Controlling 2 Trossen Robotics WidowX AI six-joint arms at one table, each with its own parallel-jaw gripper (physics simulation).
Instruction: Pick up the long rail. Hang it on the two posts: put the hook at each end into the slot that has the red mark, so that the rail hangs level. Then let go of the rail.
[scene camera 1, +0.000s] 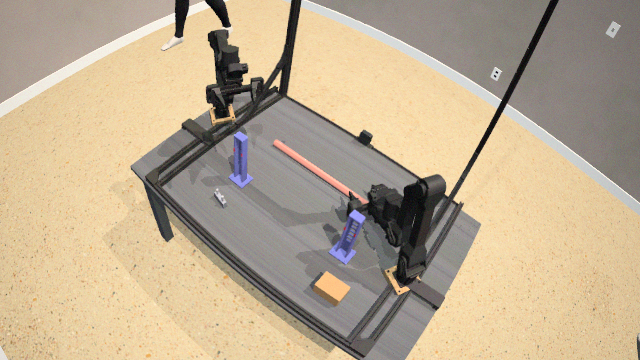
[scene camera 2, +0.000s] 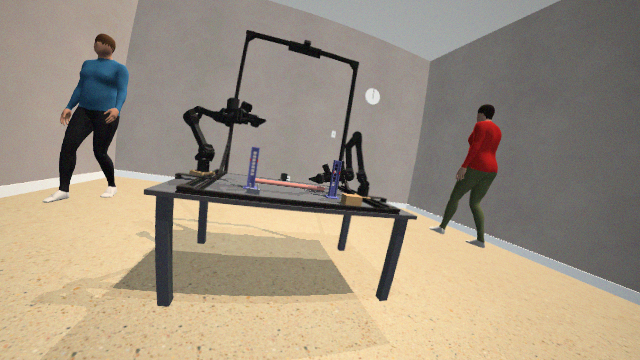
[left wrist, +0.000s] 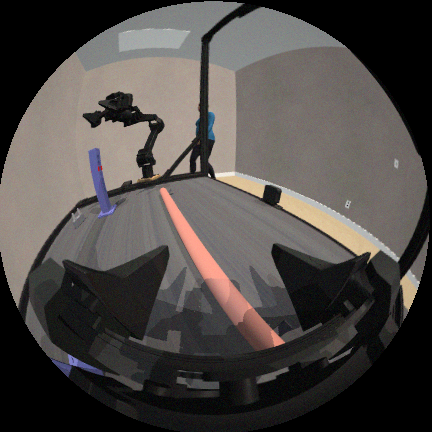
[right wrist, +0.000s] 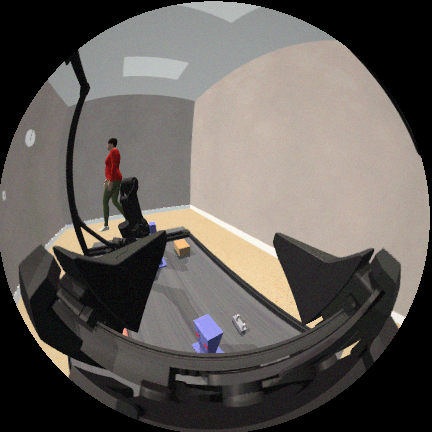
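Seen in the pictures: left gripper, fingertip midpoint: (scene camera 1: 360, 188) (scene camera 2: 310, 178) (left wrist: 221, 250); right gripper, fingertip midpoint: (scene camera 1: 239, 104) (scene camera 2: 261, 118) (left wrist: 89, 108) (right wrist: 221, 237); left arm's base at its link origin: (scene camera 1: 404, 277) (scene camera 2: 362, 195); right arm's base at its link origin: (scene camera 1: 222, 113) (scene camera 2: 202, 171) (left wrist: 148, 176).
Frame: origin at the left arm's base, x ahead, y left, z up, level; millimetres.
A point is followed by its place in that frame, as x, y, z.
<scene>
The long salmon rail (scene camera 1: 320, 171) {491, 80, 0} (scene camera 2: 290, 184) {454, 69, -8} (left wrist: 200, 255) {383, 22, 0} lies on the table behind the posts; its hooks cannot be made out. One blue post (scene camera 1: 241, 162) {541, 364, 87} (scene camera 2: 253, 167) {566, 350, 79} (left wrist: 98, 180) {549, 344, 87} (right wrist: 209, 327) {565, 364, 189} stands at the picture's left, the other blue post (scene camera 1: 356, 217) {168, 146, 189} (scene camera 2: 335, 177) at the right. Both are upright with red marks. My left gripper (scene camera 1: 358, 201) (scene camera 2: 315, 179) {347, 0, 46} (left wrist: 221, 250) {347, 0, 46} is open and empty, low over the rail's right-hand part, with the rail running below and between its fingers in the left wrist view. My right gripper (scene camera 1: 257, 87) (scene camera 2: 262, 121) {551, 371, 334} (right wrist: 221, 237) {551, 371, 334} is open and empty, high above the table's left side.
An orange block (scene camera 1: 332, 287) {49, 243, 26} (scene camera 2: 351, 199) {52, 274, 9} (right wrist: 182, 247) {94, 254, 24} lies in front of the right-hand post. A small grey object (scene camera 1: 220, 198) {482, 460, -1} (left wrist: 76, 218) {478, 451, -1} (right wrist: 239, 324) {495, 459, 0} lies near the left-hand post. A black box (scene camera 1: 365, 137) {592, -162, 17} (left wrist: 272, 194) {585, -164, 10} sits at the back edge.
</scene>
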